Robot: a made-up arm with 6 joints.
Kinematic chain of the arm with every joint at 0, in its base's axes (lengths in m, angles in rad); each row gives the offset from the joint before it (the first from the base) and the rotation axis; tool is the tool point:
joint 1: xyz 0 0 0.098 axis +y
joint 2: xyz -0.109 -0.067 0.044 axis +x
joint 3: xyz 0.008 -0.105 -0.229 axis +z
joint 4: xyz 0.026 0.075 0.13 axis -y
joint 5: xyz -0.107 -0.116 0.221 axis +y
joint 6: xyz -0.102 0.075 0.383 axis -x
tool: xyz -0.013 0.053 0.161
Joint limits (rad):
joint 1: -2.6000..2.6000
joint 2: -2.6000..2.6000
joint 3: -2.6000..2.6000
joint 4: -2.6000..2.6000
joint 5: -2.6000..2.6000
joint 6: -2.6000..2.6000
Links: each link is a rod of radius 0.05 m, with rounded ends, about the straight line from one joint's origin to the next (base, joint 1, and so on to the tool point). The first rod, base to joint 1, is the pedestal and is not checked.
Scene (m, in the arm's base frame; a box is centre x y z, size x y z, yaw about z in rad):
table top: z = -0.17
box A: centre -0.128 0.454 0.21 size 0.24 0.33 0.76 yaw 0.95
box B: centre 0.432 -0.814 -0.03 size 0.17 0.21 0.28 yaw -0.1
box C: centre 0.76 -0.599 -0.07 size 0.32 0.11 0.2 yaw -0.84
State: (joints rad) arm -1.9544 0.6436 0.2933 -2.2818 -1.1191 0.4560
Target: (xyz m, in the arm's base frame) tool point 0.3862 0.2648 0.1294
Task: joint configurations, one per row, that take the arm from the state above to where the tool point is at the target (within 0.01 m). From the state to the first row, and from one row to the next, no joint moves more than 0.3 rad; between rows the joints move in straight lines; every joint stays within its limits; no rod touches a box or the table.
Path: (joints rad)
1: -1.7970 0.3921 0.2212 -2.3879 -1.1098 0.4732
2: -1.6396 0.1405 0.1491 -2.4939 -1.1005 0.4903
3: -1.4822 -0.1110 0.0769 -2.6000 -1.0912 0.5075
4: -1.3893 -0.2745 0.3300 -2.6000 -1.0551 0.7426
5: -1.2965 -0.4381 0.5830 -2.6000 -1.0190 0.9777
6: -1.2036 -0.6016 0.8361 -2.6000 -0.9829 1.2127

